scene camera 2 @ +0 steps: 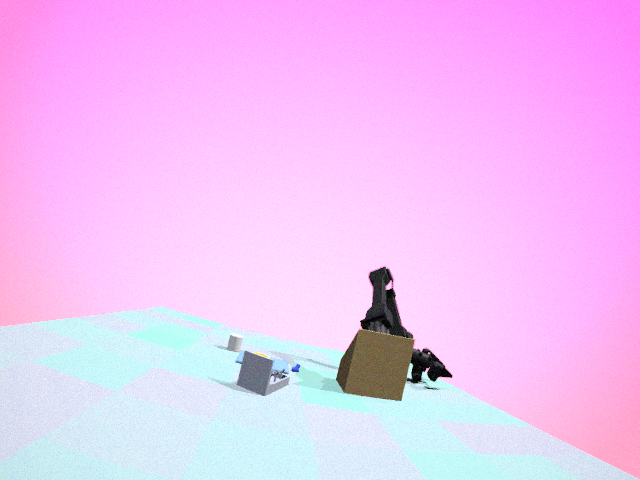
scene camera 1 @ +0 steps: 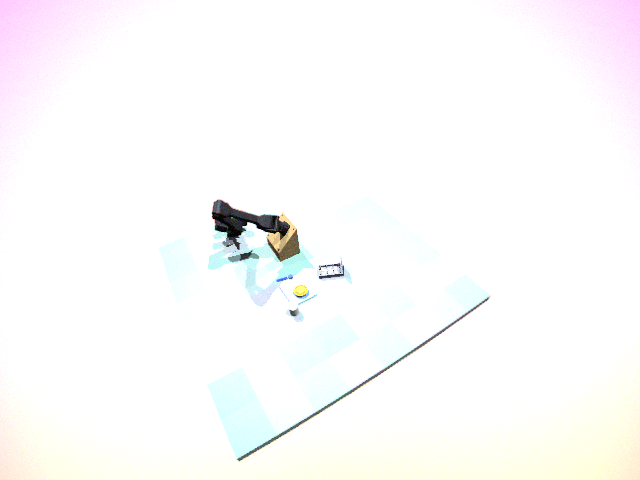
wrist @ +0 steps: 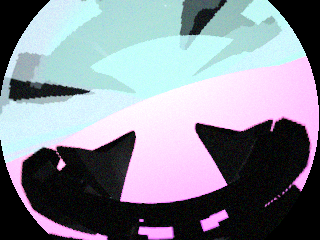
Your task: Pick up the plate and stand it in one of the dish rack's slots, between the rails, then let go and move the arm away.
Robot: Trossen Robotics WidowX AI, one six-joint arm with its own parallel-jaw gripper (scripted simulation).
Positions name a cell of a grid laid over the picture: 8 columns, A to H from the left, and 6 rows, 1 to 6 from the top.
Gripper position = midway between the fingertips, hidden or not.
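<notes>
Looking through scene camera 2, I see my gripper (scene camera 2: F5), open and holding nothing, and along with it a grey dish rack (scene camera 2: D5). The wrist view has my gripper (wrist: E4) as well, while the grey dish rack is out of frame in the wrist view.
</notes>
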